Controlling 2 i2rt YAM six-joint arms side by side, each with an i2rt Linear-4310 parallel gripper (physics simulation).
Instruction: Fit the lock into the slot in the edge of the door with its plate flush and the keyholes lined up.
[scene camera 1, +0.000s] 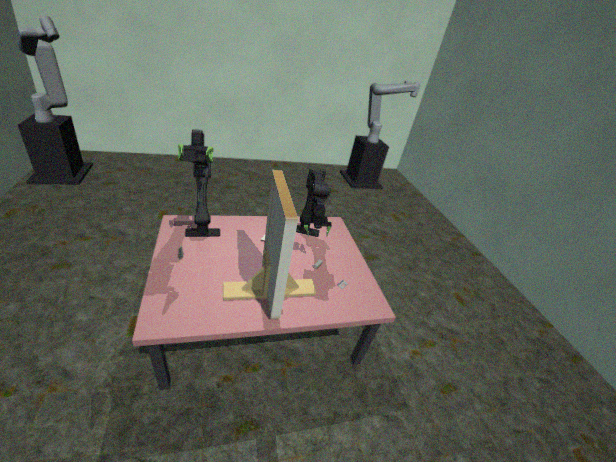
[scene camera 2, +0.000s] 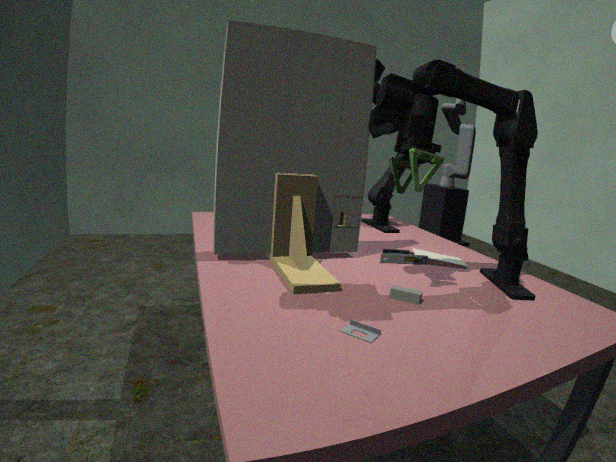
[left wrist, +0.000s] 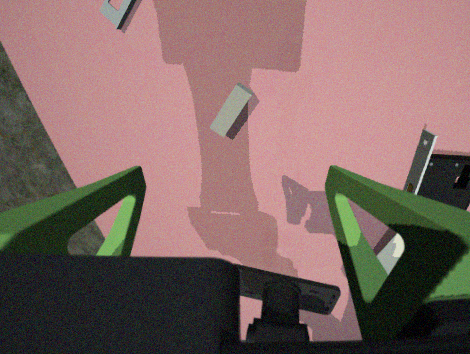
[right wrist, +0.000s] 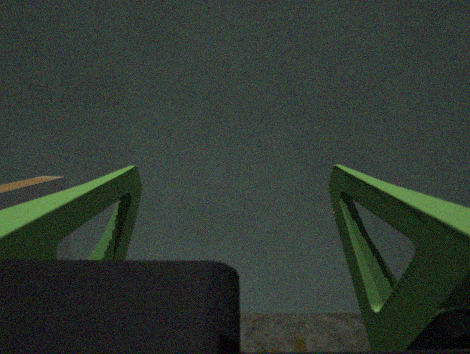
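Seen in the pictures: left gripper, fingertip midpoint: (scene camera 1: 317, 236) (scene camera 2: 408, 192) (left wrist: 235, 176); right gripper, fingertip midpoint: (scene camera 1: 194, 152) (right wrist: 235, 176); left arm's base at its link origin: (scene camera 1: 304, 230) (scene camera 2: 505, 284) (left wrist: 280, 287); right arm's base at its link origin: (scene camera 1: 203, 232) (scene camera 2: 379, 226).
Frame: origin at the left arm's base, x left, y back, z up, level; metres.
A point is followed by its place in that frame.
Note:
The grey door (scene camera 1: 283, 270) @(y -0.750, x -0.016, z 0.323 m) (scene camera 2: 295, 115) @(y -0.576, x -0.060, z 0.359 m) stands upright on the table; a keyhole (scene camera 2: 342, 219) shows low on its face near the right edge in scene camera 2. The slot in the edge is not visible. The lock (scene camera 2: 397, 257) @(y -0.278, x -0.114, z 0.017 m) (left wrist: 447, 175) @(y -0.280, x -0.149, z 0.020 m), a dark case with a light metal plate (left wrist: 419, 162) @(y -0.287, x -0.112, z 0.015 m), lies on the table to the right of the door in scene camera 2. My left gripper (scene camera 1: 317, 230) @(y -0.325, x 0.090, z 0.215 m) (scene camera 2: 410, 190) @(y -0.325, x 0.090, z 0.215 m) (left wrist: 235, 176) @(y -0.325, x 0.090, z 0.215 m) is open and empty, pointing down above the table. My right gripper (scene camera 1: 195, 150) @(y -0.532, x -0.472, z 0.634 m) (right wrist: 235, 176) @(y -0.532, x -0.472, z 0.634 m) is open and empty, raised high above its base.
A yellow stand (scene camera 1: 240, 290) @(y -0.635, x -0.220, z 0.018 m) (scene camera 2: 307, 276) @(y -0.513, x 0.088, z 0.018 m) holds the door. A grey block (scene camera 1: 318, 264) @(y -0.318, x 0.132, z 0.019 m) (scene camera 2: 406, 295) @(y -0.309, x 0.141, z 0.014 m) (left wrist: 231, 111) @(y -0.308, x 0.128, z 0.022 m) and a small holed plate (scene camera 1: 342, 284) @(y -0.417, x 0.276, z 0.000 m) (scene camera 2: 371, 329) @(y -0.397, x 0.277, z 0.005 m) (left wrist: 114, 18) @(y -0.395, x 0.292, z 0.002 m) lie on the table (scene camera 2: 280, 380) @(y -0.530, x 0.426, z 0.000 m). A flat white piece (scene camera 2: 447, 259) @(y -0.115, x -0.156, z 0.011 m) lies beside the lock. A small dark object (scene camera 1: 180, 253) @(y -0.503, x -0.594, z 0.037 m) lies at the left.

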